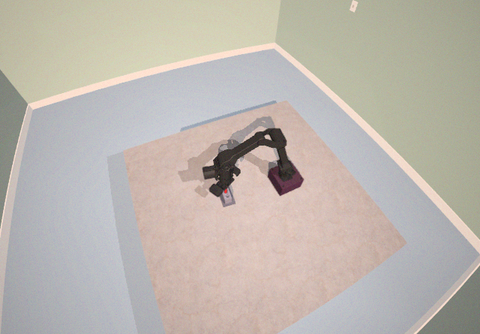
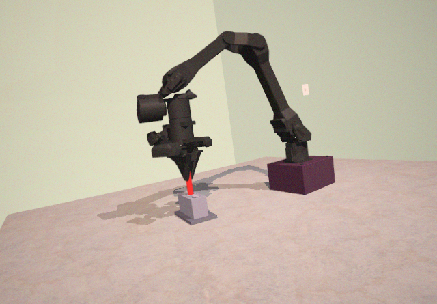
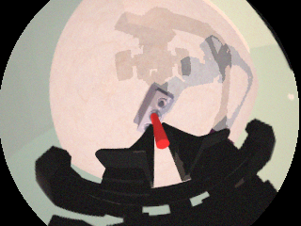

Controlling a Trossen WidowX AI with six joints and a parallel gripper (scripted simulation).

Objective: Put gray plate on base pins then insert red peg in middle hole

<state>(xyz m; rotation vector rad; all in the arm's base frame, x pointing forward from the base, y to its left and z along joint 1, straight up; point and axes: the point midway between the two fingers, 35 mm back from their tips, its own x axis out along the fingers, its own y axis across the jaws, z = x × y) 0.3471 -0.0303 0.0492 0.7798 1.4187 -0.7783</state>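
The red peg is right at my gripper tip. Also, from my gripper tip: gray plate: 50 mm below; then gray base: 90 mm below.
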